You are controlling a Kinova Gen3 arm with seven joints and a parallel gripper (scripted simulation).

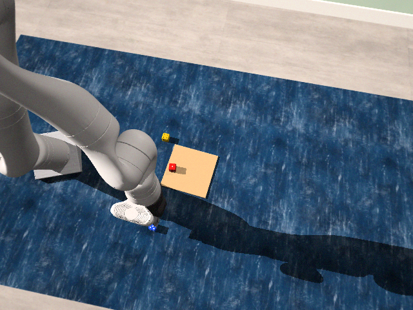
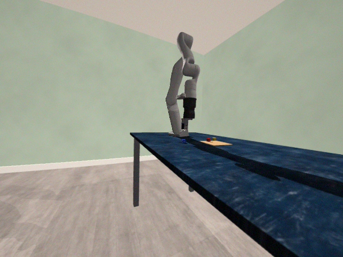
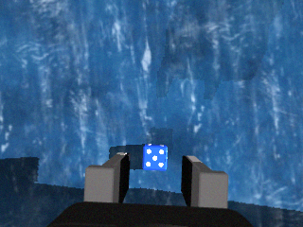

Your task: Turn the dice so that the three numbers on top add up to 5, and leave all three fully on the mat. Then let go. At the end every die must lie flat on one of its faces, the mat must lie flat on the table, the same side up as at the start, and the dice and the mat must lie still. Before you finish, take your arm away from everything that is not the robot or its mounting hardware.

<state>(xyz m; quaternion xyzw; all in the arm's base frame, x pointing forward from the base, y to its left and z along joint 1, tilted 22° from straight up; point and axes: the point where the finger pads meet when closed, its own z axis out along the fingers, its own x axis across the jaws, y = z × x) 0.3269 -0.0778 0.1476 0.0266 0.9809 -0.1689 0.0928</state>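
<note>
Now: hand 90 mm above the blue die. From my hand the other things lie so: red die: 180 mm to the left, 80 mm below; tan mat: 190 mm to the left, 100 mm below, 50 mm ahead; yellow die: 280 mm to the left, 90 mm below, 50 mm behind.
</note>
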